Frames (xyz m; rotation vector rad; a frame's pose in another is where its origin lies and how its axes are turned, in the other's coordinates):
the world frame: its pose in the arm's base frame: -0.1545 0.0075 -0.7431 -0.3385 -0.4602 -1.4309
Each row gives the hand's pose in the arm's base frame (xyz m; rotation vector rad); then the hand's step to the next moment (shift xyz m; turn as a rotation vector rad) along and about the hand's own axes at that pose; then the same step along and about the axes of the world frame.
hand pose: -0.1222 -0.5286 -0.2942 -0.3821 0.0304 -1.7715
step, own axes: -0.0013 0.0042 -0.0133 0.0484 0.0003 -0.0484
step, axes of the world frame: -0.0049 -0.0004 -0.0131 0.0290 -0.0297 -0.0544
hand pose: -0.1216 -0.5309 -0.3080 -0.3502 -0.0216 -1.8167
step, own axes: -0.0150 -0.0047 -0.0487 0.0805 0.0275 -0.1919
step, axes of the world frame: -0.0305 -0.0137 -0.0388 0.0186 -0.0580 -0.2009
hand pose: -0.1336 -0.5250 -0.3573 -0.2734 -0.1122 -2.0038
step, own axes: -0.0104 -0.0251 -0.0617 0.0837 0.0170 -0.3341
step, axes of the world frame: -0.0391 -0.0290 -0.0466 -0.0285 -0.0986 -0.3292
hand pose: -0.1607 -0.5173 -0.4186 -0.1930 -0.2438 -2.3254
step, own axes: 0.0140 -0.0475 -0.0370 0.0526 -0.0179 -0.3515
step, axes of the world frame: -0.0348 -0.0462 -0.0218 -0.0782 -0.1000 -0.3324
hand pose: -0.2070 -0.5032 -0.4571 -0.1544 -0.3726 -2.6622
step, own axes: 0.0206 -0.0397 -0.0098 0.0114 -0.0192 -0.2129
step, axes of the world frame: -0.0303 -0.0343 0.0017 -0.0625 -0.0446 -0.1998
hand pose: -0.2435 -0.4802 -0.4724 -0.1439 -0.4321 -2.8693
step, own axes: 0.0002 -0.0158 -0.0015 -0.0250 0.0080 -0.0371
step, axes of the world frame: -0.0155 -0.0028 0.0023 -0.0048 0.0203 -0.0404
